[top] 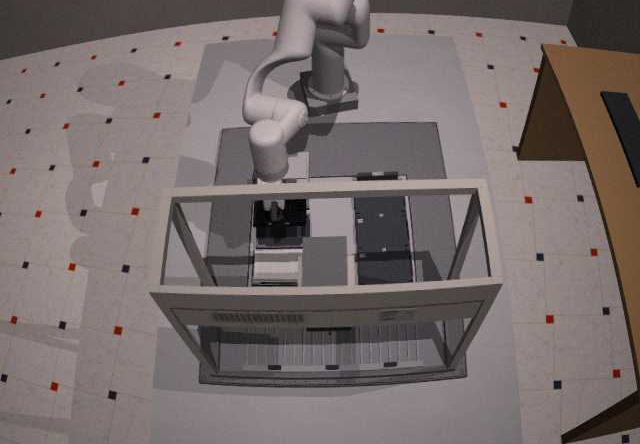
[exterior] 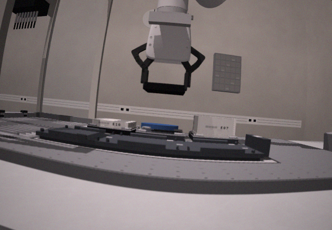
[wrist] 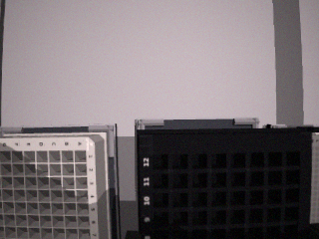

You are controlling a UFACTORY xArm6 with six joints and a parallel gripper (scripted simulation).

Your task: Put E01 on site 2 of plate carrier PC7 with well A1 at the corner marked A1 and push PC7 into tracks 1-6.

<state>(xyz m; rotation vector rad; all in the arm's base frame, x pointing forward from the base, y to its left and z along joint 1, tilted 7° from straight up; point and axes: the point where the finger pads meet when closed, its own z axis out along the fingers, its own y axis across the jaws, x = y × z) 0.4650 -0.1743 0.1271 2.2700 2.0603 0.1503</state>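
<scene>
Now: hand 3 cm short of the plate carrier PC7, 25 cm to the right of it and 10 cm above it. The rest, counted from my hand: nest S2: 11 cm below; then well plate E01: 1 cm below; then pipetting head: 36 cm ahead, 8 cm to the left, 16 cm above.
</scene>
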